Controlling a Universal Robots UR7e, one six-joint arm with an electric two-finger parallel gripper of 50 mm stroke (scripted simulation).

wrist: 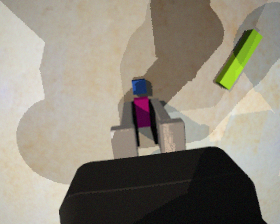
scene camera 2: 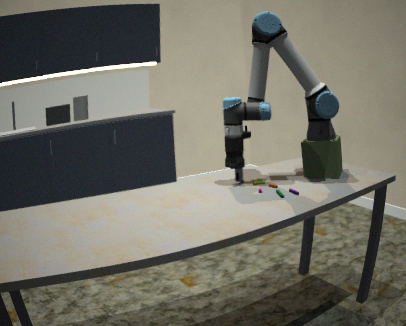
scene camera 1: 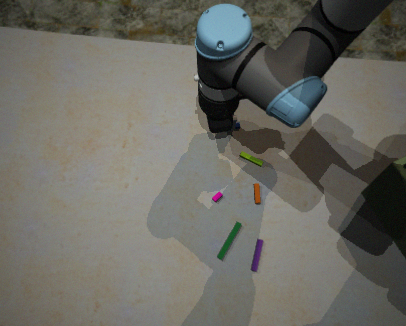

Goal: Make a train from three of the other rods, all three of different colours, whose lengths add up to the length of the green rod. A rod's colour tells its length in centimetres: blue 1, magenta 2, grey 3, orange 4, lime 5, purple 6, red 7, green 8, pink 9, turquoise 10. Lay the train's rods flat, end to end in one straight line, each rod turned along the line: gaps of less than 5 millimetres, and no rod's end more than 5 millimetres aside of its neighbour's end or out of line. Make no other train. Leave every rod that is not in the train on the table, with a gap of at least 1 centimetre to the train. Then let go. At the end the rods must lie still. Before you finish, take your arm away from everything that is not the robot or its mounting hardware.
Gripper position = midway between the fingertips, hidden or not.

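A lime rod (wrist: 249, 42) is there for me to see. I can also see my gripper (scene camera 1: 228, 126), and the wrist view shows that same gripper (wrist: 142, 114) as well.
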